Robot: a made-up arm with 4 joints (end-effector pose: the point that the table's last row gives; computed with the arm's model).
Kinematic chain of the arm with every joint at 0, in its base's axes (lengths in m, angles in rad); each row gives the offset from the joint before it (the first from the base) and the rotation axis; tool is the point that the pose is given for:
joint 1: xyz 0 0 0.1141 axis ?
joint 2: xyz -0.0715 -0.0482 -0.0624 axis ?
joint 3: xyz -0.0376 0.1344 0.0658 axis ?
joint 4: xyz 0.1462 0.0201 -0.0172 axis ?
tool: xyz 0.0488 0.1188 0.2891
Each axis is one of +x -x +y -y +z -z.
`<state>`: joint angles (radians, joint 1 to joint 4).
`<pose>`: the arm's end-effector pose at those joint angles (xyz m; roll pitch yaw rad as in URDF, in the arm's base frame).
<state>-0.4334 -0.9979 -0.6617 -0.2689</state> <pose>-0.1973 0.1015 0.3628 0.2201 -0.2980 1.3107</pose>
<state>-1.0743 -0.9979 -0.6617 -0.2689</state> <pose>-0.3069 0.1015 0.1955 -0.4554 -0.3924 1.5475</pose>
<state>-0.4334 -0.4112 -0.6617 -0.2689</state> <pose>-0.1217 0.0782 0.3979 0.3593 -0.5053 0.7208</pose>
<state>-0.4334 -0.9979 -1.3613 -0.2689</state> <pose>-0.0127 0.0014 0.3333 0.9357 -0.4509 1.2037</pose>
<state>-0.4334 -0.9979 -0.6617 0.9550</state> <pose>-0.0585 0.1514 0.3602 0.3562 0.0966 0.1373</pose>
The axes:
joint 1: +y
joint 2: -z
joint 3: -x
joint 4: -z

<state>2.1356 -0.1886 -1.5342 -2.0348</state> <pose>0.0550 -0.1864 0.1562 1.7505 0.1020 -0.0521</pose>
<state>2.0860 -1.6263 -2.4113 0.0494</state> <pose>-0.1276 0.1230 0.1084 -1.7860 -0.0966 1.5540</pose>
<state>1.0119 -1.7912 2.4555 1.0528</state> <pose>-0.4044 0.1212 0.3268 -1.2312 -1.2220 1.3901</pose>
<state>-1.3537 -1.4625 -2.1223 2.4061</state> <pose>0.2172 0.0982 0.0550 -0.5547 0.5736 -0.9834</pose>
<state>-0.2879 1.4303 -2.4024 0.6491</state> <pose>-0.1054 -0.2810 -0.0633 2.7478 0.2354 -0.8433</pose>
